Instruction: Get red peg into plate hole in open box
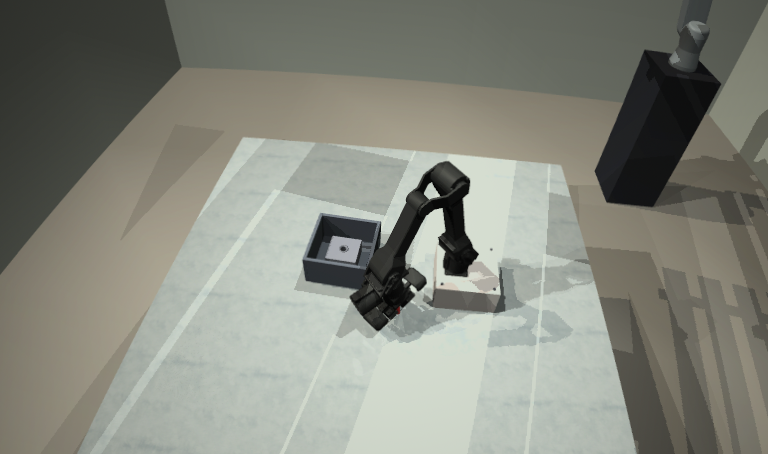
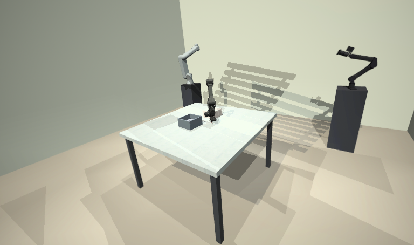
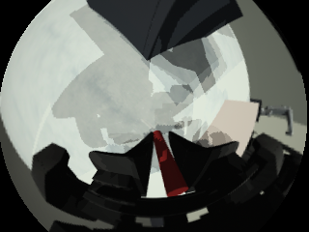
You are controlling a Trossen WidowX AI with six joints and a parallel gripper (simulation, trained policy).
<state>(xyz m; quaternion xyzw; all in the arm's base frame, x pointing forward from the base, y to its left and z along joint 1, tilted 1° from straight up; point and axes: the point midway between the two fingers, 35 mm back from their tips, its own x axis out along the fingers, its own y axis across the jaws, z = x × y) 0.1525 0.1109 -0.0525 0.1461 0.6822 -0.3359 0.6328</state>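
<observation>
The light plate lies 18 cm ahead of my gripper tip, 16 cm to the right of it and 4 cm above it. The rest, counted from my gripper tip: grey box 18 cm ahead, 16 cm to the right, 2 cm above; then red peg 1 cm to the left, 3 cm above.
</observation>
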